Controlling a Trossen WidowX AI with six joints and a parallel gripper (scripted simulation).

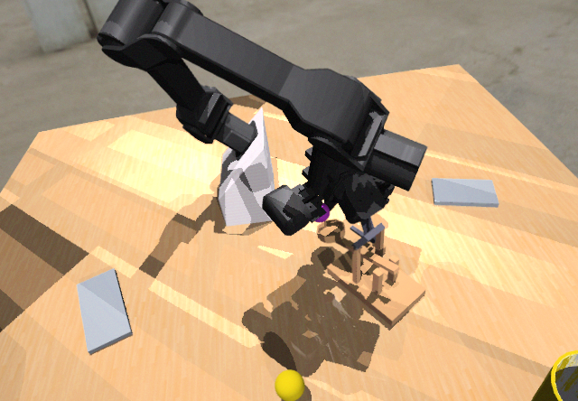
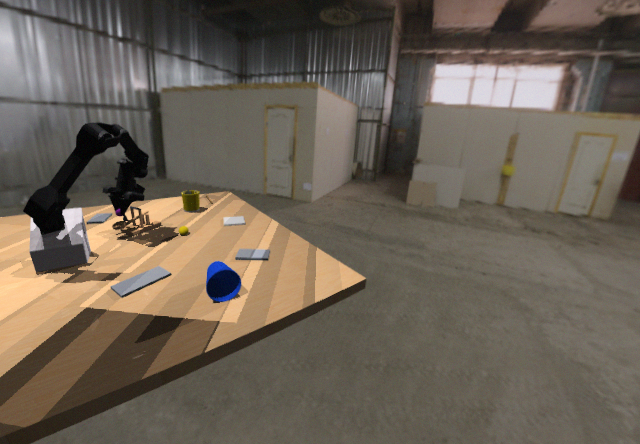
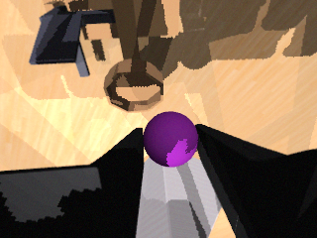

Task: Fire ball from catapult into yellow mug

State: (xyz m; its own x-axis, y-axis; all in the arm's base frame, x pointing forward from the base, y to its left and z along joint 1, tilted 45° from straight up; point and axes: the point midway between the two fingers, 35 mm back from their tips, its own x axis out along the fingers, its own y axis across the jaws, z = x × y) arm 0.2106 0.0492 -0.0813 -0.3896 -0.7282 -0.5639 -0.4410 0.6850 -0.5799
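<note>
Now: gripper tip 60 mm to the right of the wooden catapult, 50 mm above it and 40 mm short of it. The rest, counted from my gripper tip: yellow ball (220 mm ahead, 100 mm to the right, 90 mm below); then purple ball (10 mm above); then yellow mug (350 mm ahead, 220 mm to the left, 80 mm below).
</note>
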